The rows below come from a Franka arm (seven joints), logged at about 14 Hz.
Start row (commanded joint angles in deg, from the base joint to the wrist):
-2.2, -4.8, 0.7, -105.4, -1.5, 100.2, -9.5
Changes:
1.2, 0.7, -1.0, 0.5, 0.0, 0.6, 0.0
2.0, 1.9, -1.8, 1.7, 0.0, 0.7, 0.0
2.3, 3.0, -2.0, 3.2, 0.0, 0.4, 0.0
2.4, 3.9, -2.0, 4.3, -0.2, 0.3, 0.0
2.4, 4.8, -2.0, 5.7, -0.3, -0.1, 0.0
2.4, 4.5, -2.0, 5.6, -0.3, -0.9, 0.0
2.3, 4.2, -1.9, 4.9, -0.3, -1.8, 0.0
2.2, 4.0, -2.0, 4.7, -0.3, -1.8, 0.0
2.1, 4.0, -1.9, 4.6, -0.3, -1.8, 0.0
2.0, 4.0, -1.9, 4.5, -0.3, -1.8, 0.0
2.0, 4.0, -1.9, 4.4, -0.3, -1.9, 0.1
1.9, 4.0, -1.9, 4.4, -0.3, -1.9, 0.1
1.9, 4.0, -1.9, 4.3, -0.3, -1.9, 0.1
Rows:
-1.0, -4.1, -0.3, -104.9, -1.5, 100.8, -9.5
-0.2, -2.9, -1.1, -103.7, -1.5, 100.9, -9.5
0.1, -1.8, -1.3, -102.2, -1.5, 100.6, -9.5
0.2, -0.9, -1.3, -101.1, -1.7, 100.5, -9.5
0.2, 0.0, -1.3, -99.7, -1.8, 100.1, -9.5
0.2, -0.3, -1.3, -99.8, -1.8, 99.3, -9.5
0.1, -0.6, -1.2, -100.5, -1.8, 98.4, -9.5
0.0, -0.8, -1.3, -100.7, -1.8, 98.4, -9.5
-0.1, -0.8, -1.2, -100.8, -1.8, 98.4, -9.5
-0.2, -0.8, -1.2, -100.9, -1.8, 98.4, -9.5
-0.2, -0.8, -1.2, -101.0, -1.8, 98.3, -9.4
-0.3, -0.8, -1.2, -101.0, -1.8, 98.3, -9.4
-0.3, -0.8, -1.2, -101.1, -1.8, 98.3, -9.4

